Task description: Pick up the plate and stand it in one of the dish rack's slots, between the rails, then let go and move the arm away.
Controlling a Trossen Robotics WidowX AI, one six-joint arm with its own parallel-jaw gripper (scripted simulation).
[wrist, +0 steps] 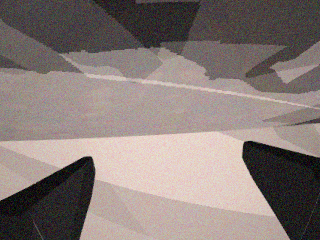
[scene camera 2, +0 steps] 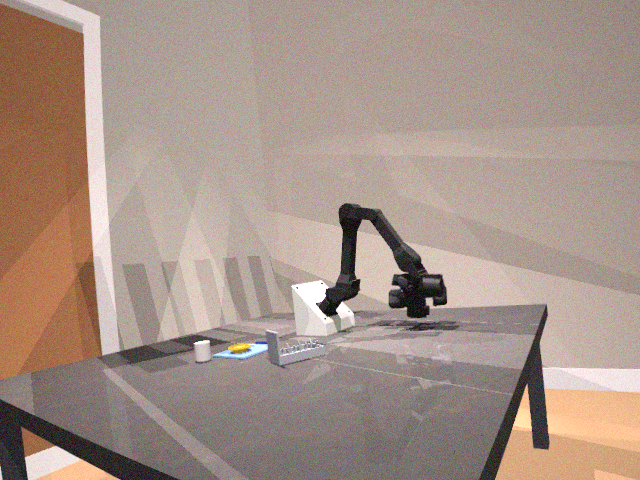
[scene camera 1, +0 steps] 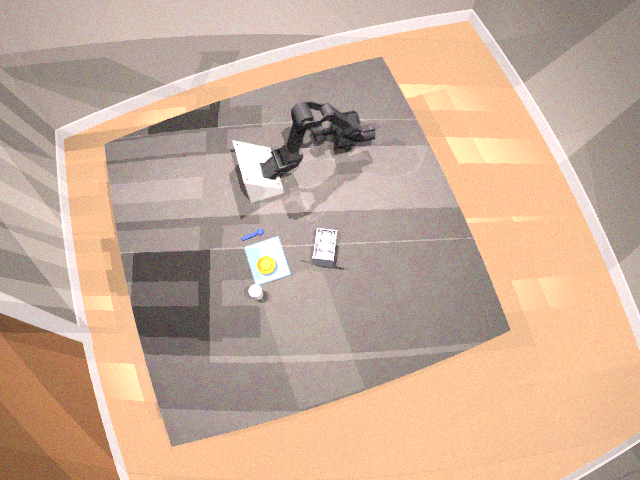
Scene:
A dish rack (scene camera 1: 324, 250) is 1.81 m from the lens. A mat (scene camera 1: 271, 247): 1.82 m from the lens.

